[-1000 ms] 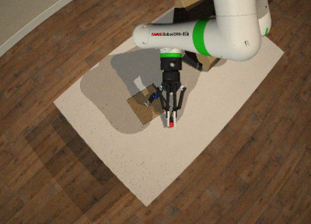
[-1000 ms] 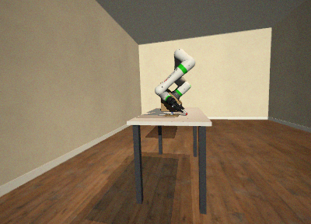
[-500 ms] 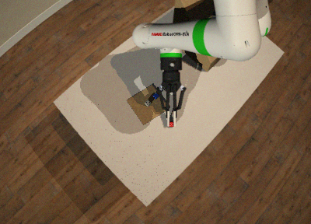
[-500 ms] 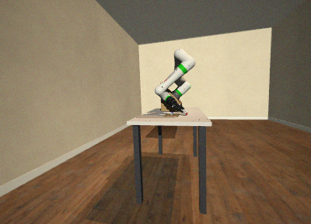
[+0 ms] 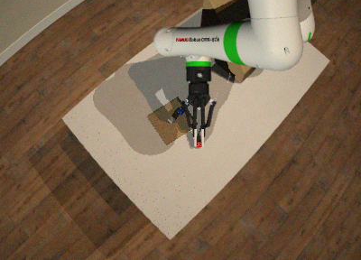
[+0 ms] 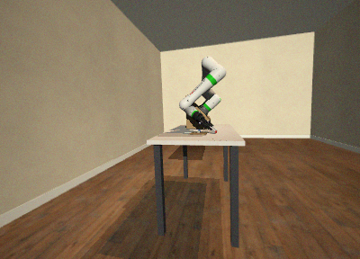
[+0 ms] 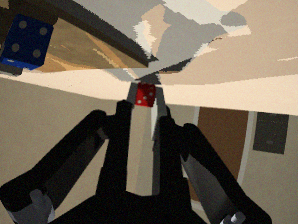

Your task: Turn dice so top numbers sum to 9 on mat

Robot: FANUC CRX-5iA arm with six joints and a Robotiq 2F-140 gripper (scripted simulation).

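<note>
The blue die is 12 cm to the right of my hand, 5 cm behind it and 2 cm below it. Also, from my hand: white die 13 cm to the right, 2 cm below; then mat 13 cm to the right, 3 cm below; then red die 2 cm below, 2 cm ahead, 1 cm to the left.
</note>
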